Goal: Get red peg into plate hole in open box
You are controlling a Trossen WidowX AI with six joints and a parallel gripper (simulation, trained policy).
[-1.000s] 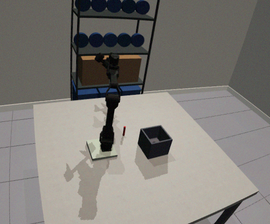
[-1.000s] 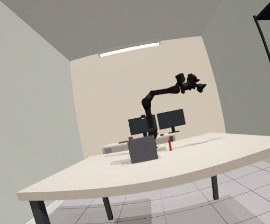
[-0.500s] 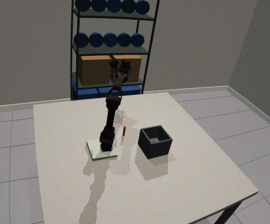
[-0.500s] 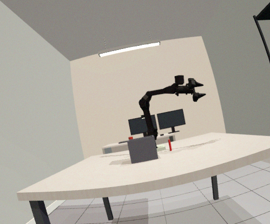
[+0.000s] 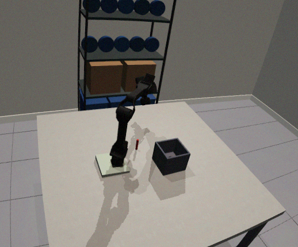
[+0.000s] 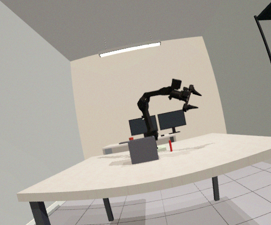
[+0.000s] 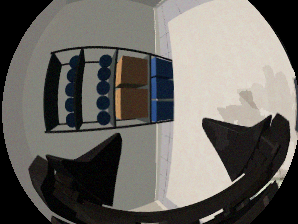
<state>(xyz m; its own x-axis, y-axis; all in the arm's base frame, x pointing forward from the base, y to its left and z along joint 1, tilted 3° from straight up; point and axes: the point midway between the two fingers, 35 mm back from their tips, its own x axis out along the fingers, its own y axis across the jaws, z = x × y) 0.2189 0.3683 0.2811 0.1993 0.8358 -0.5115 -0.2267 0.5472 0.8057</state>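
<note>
Right now my gripper tip is 7 cm past the red peg, 25 cm to the left of it and 26 cm above it. From my gripper tip the other things lie so: grey plate 9 cm ahead, 43 cm to the right, 25 cm below.
</note>
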